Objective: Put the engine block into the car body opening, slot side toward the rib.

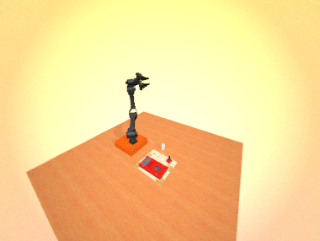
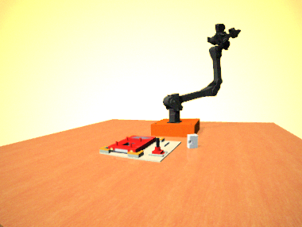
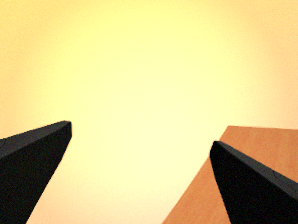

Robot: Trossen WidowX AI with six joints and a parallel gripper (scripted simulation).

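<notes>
Right now my gripper tip is 32 cm short of the engine block, 20 cm to the left of it and 51 cm above it.
</notes>
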